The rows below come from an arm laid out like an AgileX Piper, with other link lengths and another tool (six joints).
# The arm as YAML. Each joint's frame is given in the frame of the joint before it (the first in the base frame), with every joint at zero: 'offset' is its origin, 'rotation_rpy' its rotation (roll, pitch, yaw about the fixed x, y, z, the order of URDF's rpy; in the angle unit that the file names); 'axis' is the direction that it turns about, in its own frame. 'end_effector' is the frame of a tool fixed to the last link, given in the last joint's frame.
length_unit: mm
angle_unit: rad
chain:
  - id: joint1
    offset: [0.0, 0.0, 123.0]
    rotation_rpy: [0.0, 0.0, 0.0]
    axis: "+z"
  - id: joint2
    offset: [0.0, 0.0, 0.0]
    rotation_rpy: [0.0, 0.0, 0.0]
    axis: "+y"
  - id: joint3
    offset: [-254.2, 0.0, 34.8]
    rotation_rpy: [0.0, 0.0, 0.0]
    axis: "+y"
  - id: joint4
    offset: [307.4, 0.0, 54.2]
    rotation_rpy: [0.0, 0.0, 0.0]
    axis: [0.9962, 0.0, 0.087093]
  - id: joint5
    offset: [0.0, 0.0, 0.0]
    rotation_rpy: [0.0, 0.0, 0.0]
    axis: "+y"
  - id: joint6
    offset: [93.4, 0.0, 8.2]
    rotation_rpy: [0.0, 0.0, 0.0]
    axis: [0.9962, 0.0, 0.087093]
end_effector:
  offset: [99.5, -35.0, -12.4]
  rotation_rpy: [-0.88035, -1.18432, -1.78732]
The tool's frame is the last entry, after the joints.
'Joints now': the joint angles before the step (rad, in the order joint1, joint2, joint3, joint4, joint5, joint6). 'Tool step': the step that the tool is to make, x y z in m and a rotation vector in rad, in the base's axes. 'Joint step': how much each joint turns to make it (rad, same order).
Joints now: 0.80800, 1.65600, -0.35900, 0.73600, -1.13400, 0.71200
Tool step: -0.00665, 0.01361, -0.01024, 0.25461, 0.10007, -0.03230
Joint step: 0.00000, -0.00001, 0.00002, -0.00401, 0.06299, 0.27000
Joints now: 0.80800, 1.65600, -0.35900, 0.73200, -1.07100, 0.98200
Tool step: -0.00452, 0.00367, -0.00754, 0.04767, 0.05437, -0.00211
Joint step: 0.00000, -0.00001, 0.00001, 0.00000, 0.04700, 0.05500
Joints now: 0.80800, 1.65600, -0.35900, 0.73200, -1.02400, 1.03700
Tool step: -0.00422, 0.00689, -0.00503, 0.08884, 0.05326, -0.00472
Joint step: -0.00301, 0.00002, 0.00000, -0.01902, 0.04099, 0.10402
